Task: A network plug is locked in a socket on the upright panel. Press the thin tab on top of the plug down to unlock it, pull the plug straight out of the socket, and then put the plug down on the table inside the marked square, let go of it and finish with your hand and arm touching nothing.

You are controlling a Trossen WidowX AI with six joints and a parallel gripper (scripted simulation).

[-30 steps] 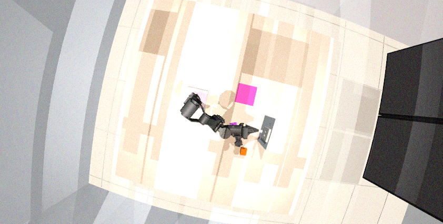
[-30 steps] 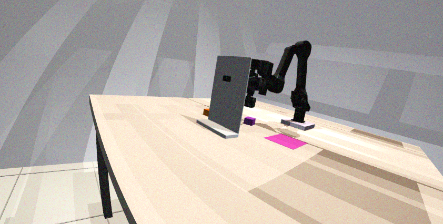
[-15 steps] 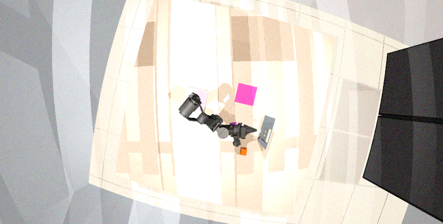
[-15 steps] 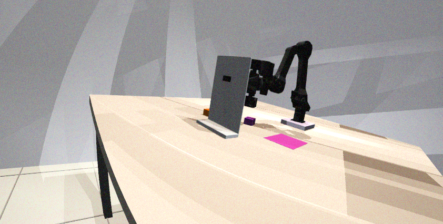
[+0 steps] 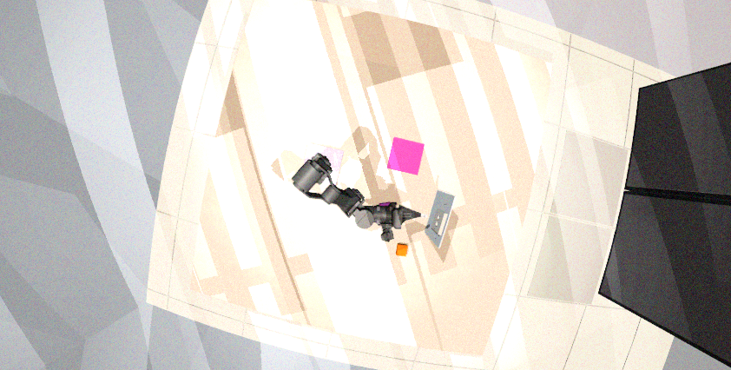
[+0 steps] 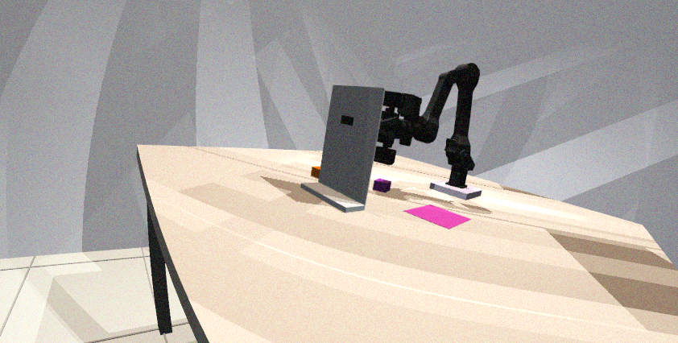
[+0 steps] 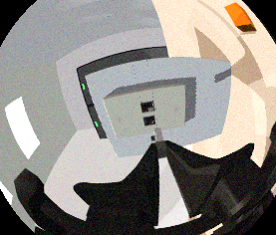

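Right now the magenta marked square is 19 cm to the left of my gripper tip, 17 cm below it and 5 cm behind it. From my gripper tip the other things lie so: grey upright panel (8 cm ahead, 6 cm below, 1 cm to the right); network plug (1 cm ahead).
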